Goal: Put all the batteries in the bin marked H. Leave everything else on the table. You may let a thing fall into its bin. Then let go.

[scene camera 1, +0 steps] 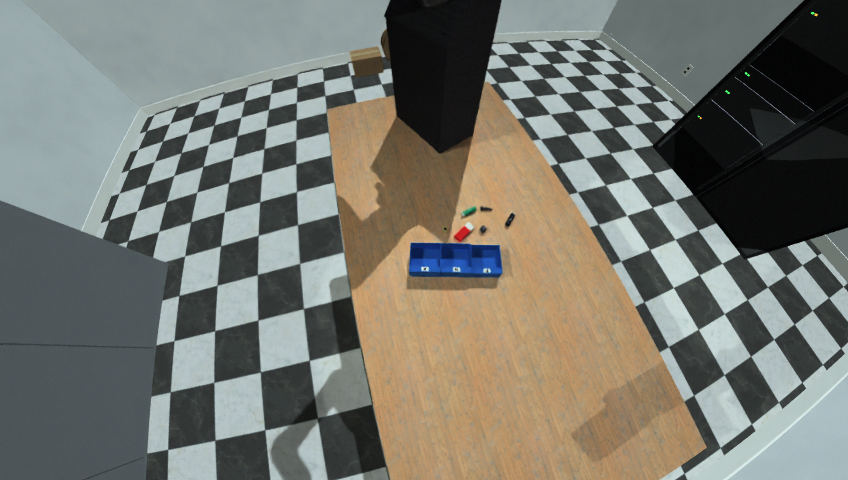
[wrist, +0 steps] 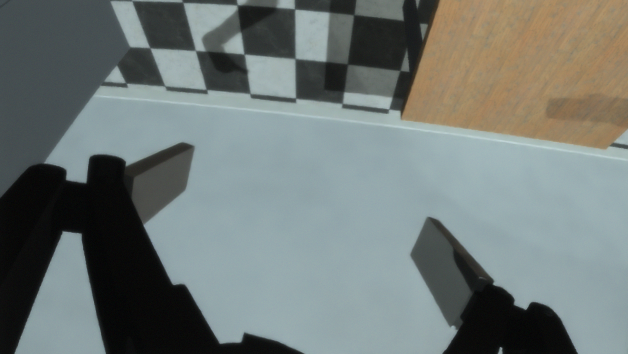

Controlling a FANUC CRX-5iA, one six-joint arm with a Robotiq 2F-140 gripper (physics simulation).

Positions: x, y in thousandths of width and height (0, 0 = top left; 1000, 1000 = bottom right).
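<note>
Blue three-compartment bin (scene camera 1: 503, 541) visible; in the wrist view it is out of frame. My gripper (wrist: 490, 575) visible.
</note>
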